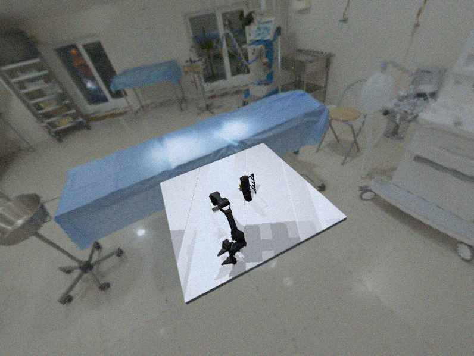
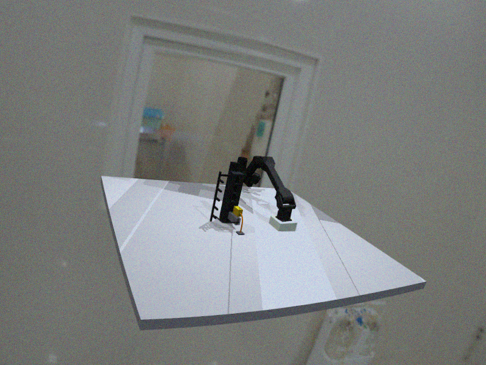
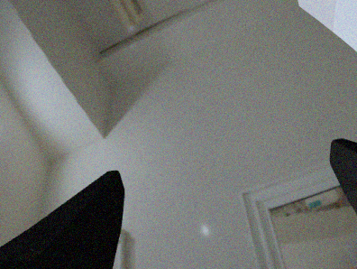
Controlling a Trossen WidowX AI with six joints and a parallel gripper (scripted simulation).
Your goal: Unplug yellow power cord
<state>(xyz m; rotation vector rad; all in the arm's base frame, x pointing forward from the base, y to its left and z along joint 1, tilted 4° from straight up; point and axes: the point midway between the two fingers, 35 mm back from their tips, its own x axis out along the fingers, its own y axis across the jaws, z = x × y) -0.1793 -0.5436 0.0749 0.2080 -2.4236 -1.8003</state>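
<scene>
My gripper tip is now 52 cm to the right of the yellow plug, 49 cm short of it and 4 cm above it.
</scene>
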